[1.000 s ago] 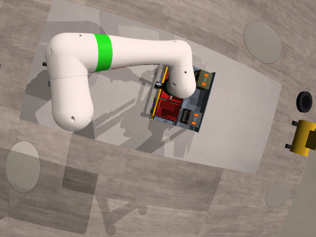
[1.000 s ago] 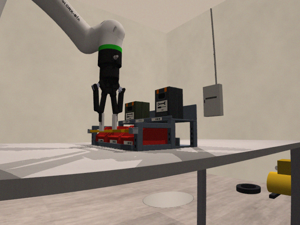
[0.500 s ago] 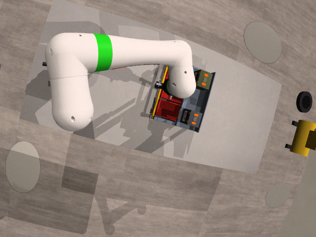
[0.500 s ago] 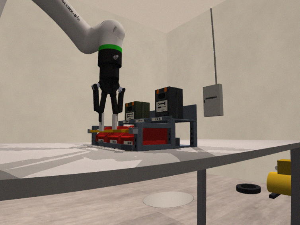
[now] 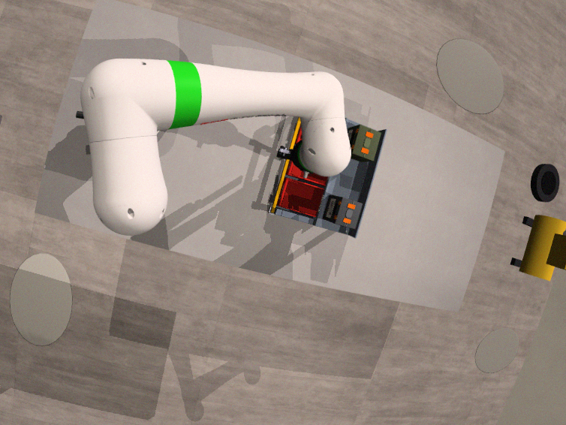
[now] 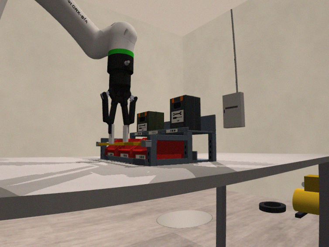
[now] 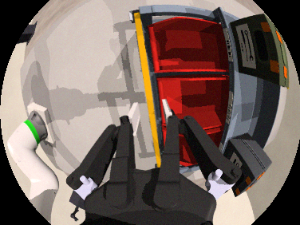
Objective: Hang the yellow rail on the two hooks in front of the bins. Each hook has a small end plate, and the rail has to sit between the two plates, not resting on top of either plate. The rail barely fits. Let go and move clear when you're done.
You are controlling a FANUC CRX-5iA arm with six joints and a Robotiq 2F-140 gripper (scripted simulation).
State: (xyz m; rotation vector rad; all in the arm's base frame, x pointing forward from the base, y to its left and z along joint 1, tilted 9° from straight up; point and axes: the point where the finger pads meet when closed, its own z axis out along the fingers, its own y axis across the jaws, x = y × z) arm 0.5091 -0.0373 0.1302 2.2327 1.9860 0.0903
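Right now the yellow rail is 3 cm below my hand. From my hand the other things lie so: green box: 21 cm ahead, 9 cm to the left, 6 cm above; then dark box: 18 cm ahead, 14 cm to the right, 7 cm above.
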